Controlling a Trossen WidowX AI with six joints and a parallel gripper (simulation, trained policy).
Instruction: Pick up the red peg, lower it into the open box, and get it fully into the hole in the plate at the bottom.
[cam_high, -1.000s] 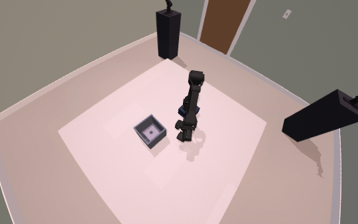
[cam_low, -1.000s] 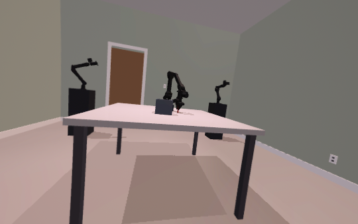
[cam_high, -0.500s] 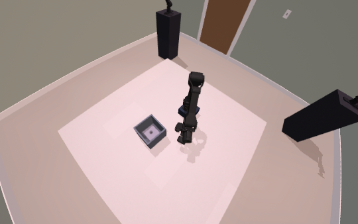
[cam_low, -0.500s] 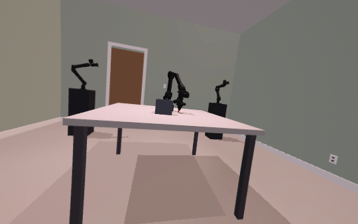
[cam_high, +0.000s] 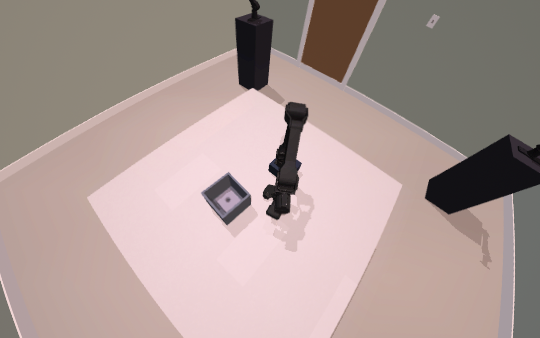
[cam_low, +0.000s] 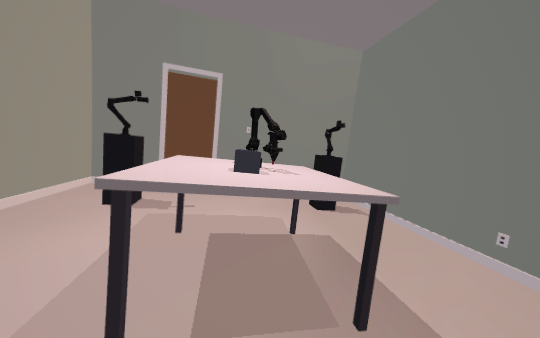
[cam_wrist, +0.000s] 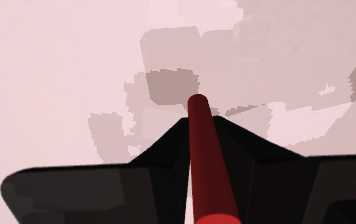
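My gripper tip is now 130 mm short of the pale plate, 220 mm to the left of it and 20 mm above it. Also, from my gripper tip: red peg: 20 mm above.
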